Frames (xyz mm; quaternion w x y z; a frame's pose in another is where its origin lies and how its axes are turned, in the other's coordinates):
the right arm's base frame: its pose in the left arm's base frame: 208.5 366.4 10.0 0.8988 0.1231 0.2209 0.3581
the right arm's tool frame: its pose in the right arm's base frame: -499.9 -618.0 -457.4 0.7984 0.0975 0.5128 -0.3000
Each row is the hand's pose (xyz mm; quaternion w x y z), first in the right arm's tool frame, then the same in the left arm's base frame.
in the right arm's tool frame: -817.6 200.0 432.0 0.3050 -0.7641 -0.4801 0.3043
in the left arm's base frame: 429.2 -115.3 341.0 0.4874 -0.3107 -0.1444 0.8032
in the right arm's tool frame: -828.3 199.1 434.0 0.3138 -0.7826 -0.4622 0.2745
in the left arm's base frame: 431.5 -115.8 351.7 0.4814 -0.3463 -0.1286 0.7948
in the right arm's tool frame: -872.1 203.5 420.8 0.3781 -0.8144 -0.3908 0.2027
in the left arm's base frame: 418.3 -113.3 395.6 0.4779 -0.4277 -0.0395 0.7662
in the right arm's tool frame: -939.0 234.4 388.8 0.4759 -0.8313 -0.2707 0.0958
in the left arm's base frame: 382.3 -87.7 462.7 0.4662 -0.5286 0.1061 0.7014
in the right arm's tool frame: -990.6 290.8 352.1 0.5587 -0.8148 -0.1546 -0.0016
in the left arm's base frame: 337.1 -37.9 514.4 0.4486 -0.5981 0.2408 0.6189
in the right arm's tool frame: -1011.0 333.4 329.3 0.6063 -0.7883 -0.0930 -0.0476
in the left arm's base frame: 307.6 0.3 534.8 0.4425 -0.6188 0.3162 0.5668
